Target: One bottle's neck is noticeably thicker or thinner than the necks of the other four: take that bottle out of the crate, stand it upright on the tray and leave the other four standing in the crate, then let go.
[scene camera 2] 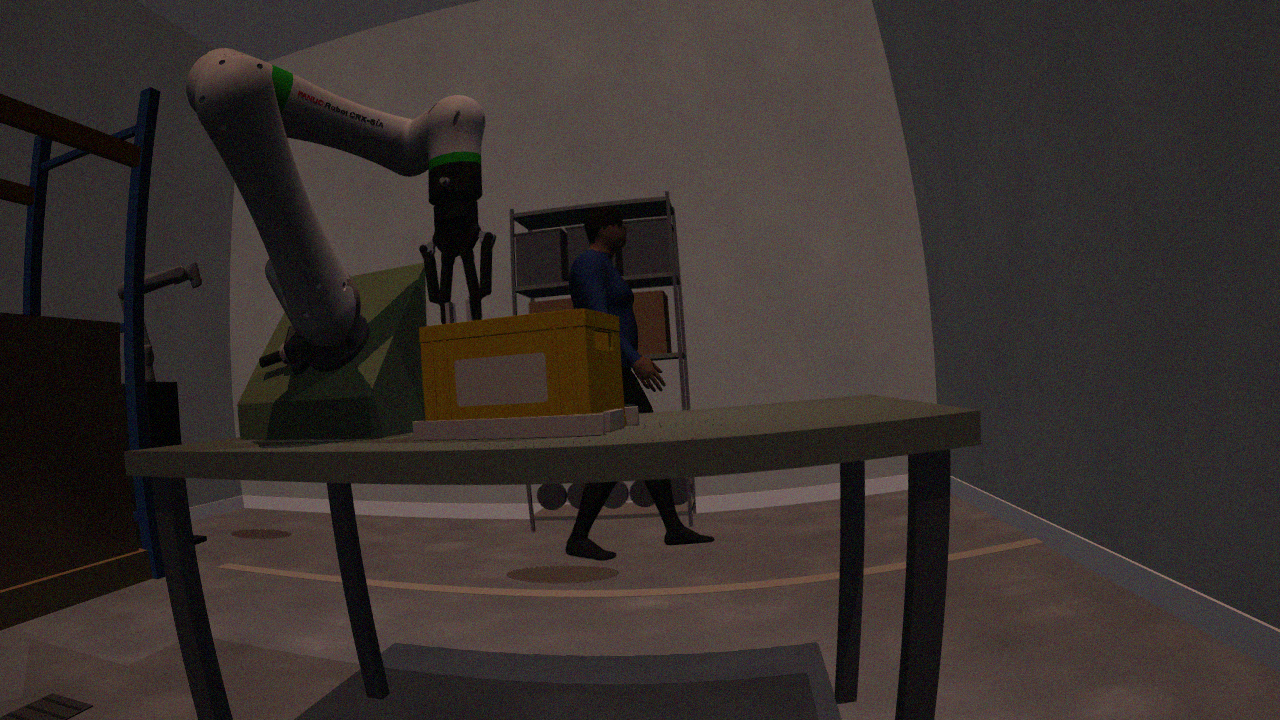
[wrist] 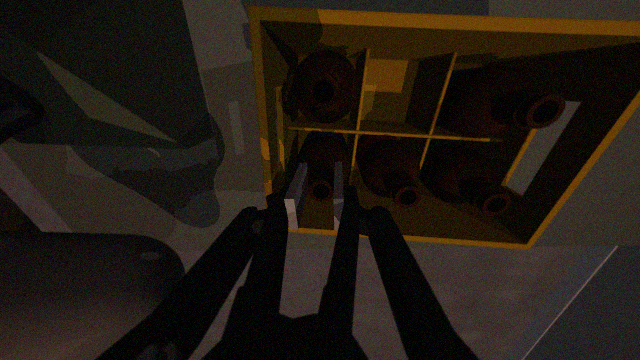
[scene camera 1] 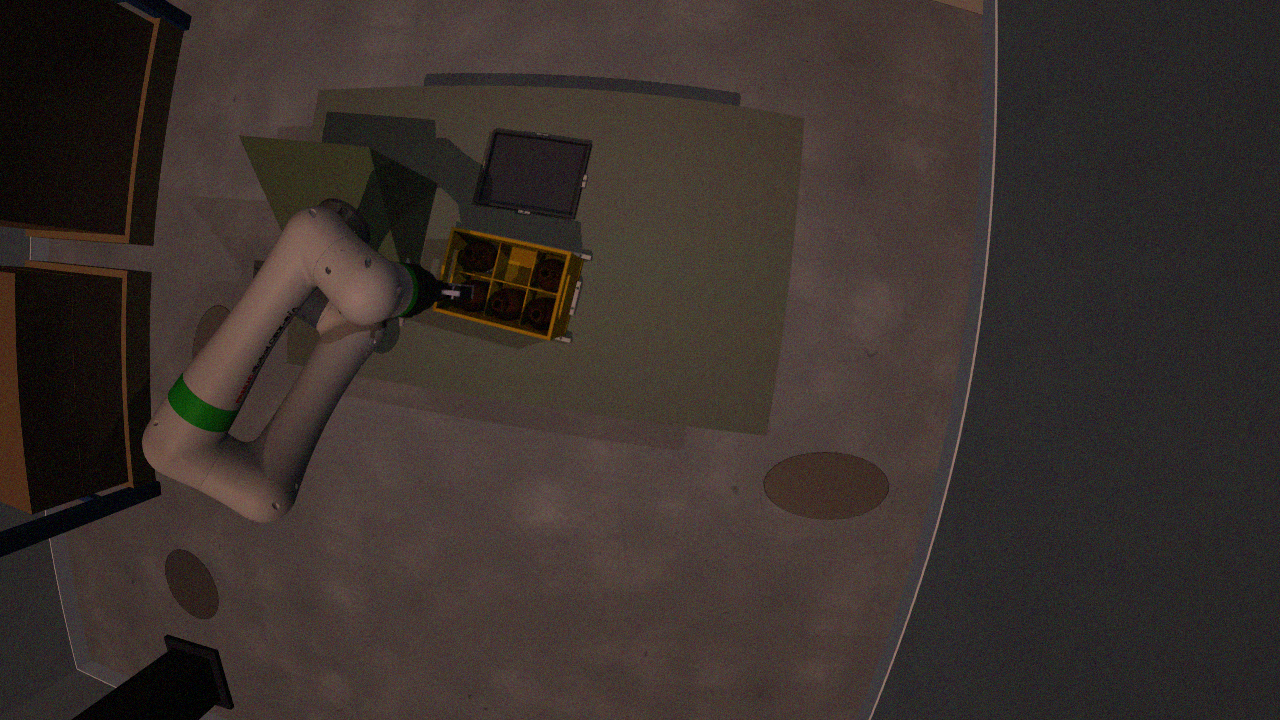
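Seen in the pictures: gripper, between the fingertips: [wrist: 321, 174]; arm's base, origin of its link: [scene camera 2: 338, 344].
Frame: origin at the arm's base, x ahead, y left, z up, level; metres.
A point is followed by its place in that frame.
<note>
A yellow crate [scene camera 1: 497, 323] {x 0.397, y -0.227, z -0.006 m} [scene camera 2: 581, 376] {x 0.502, y -0.257, z -0.096 m} [wrist: 430, 23] {x 0.398, y -0.049, z -0.002 m} stands on the table, divided into six compartments. Five dark brown bottles stand in it: one in the upper left compartment [wrist: 325, 87] {x 0.326, y -0.074, z -0.014 m}, one at the upper right [wrist: 475, 112] {x 0.470, y -0.122, z -0.056 m}, and three in the lower row, at the middle [wrist: 390, 165] {x 0.387, y -0.167, z -0.053 m}, the right [wrist: 462, 175] {x 0.467, y -0.191, z -0.053 m} and the left. The upper middle compartment is empty. My gripper [scene camera 1: 463, 291] {x 0.308, y -0.159, z -0.034 m} [scene camera 2: 460, 313] [wrist: 321, 174] {x 0.308, y -0.159, z -0.034 m} points down at the lower left compartment, shut on the neck of the lower left bottle [wrist: 324, 149] {x 0.314, y -0.139, z -0.062 m}. The crate wall hides the bottles in scene camera 2. The dark tray [scene camera 1: 534, 172] {x 0.420, y 0.139, z -0.173 m} holds no bottle.
The tray lies beside the crate's long side, across a narrow gap. Pale brackets [scene camera 1: 575, 297] {x 0.539, y -0.169, z -0.147 m} stand by the crate's right end. The green sloped arm base [scene camera 1: 326, 174] {x 0.016, y 0.094, z 0.100 m} [scene camera 2: 384, 358] {x 0.124, y -0.055, z -0.038 m} is on the table [scene camera 1: 698, 268] {x 0.822, y -0.092, z -0.178 m} [scene camera 2: 760, 438] {x 0.717, y -0.459, z -0.182 m}. A person [scene camera 2: 597, 277] walks behind the table, before a shelf unit.
</note>
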